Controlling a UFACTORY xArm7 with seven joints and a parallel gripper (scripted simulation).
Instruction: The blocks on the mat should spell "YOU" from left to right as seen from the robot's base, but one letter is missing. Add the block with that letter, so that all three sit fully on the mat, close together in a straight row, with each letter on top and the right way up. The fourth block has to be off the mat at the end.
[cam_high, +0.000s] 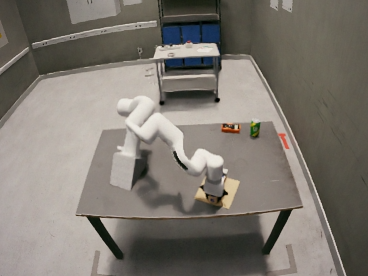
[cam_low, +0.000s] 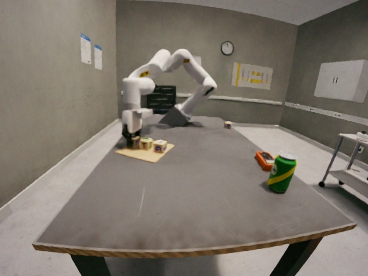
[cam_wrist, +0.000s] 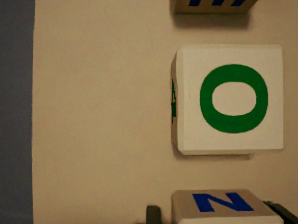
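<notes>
My gripper is now 70 mm to the right of the tan mat, 30 mm above it and 20 mm short of it. Round my hand: green can: 570 mm to the left, 250 mm ahead, 30 mm above; then orange device: 610 mm to the left, 80 mm ahead, 10 mm below; then block: 550 mm to the left, 480 mm behind, 10 mm below.
</notes>
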